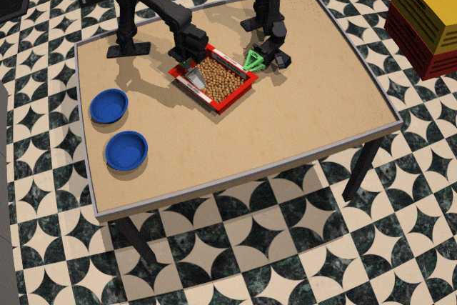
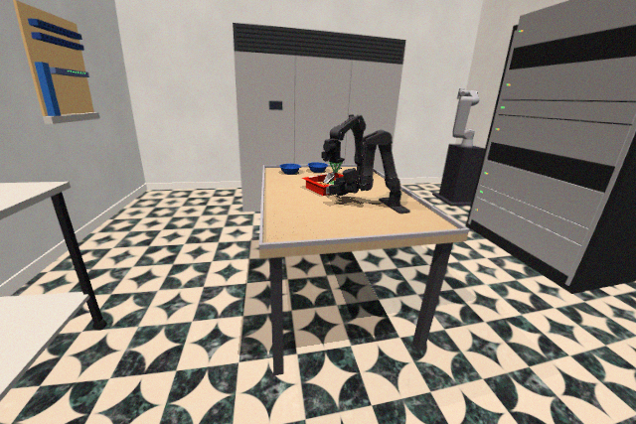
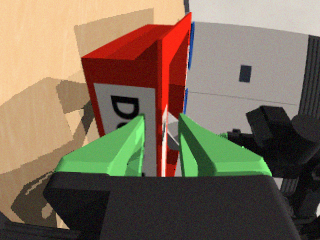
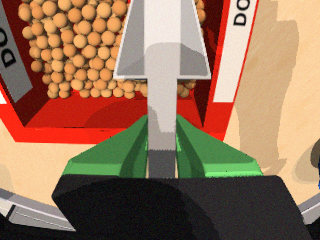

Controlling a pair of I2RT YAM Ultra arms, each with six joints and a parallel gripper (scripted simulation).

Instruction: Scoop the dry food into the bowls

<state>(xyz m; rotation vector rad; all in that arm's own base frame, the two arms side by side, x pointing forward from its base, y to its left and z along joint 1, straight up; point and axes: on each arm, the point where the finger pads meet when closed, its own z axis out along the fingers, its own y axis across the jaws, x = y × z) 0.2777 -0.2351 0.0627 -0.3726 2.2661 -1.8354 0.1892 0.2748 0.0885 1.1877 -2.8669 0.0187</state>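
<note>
Right now the grey metal scoop is 3 cm ahead of my right hand, 2 cm to the left of it and 3 cm below it.
</note>
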